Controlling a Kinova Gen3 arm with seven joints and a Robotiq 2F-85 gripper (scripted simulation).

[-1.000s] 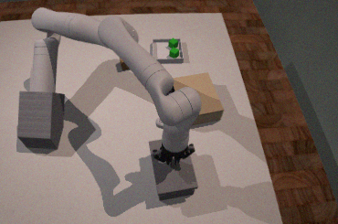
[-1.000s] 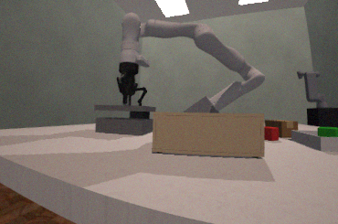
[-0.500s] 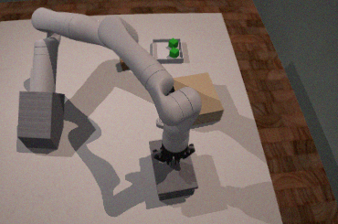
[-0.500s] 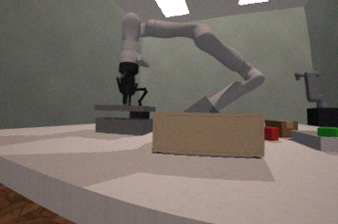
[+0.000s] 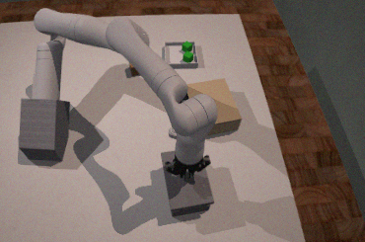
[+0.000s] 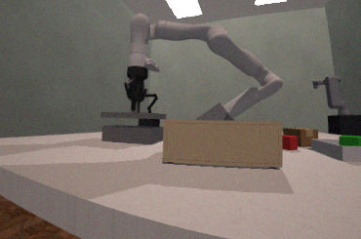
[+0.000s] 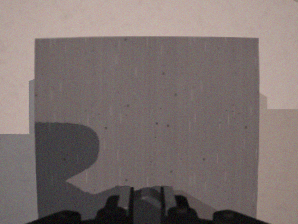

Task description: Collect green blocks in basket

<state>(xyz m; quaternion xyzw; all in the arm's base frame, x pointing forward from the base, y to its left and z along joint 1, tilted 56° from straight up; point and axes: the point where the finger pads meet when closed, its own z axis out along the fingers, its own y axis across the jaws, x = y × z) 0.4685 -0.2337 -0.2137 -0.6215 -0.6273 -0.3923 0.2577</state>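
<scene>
Now: the metal box 90 mm below my hand. Also, from my hand: cardboard box 130 mm behind, 560 mm to the left, 80 mm below; light wooden cabinet 120 mm ahead, 300 mm to the left, 80 mm below; red block 20 mm behind, 490 mm to the left, 100 mm below.
</scene>
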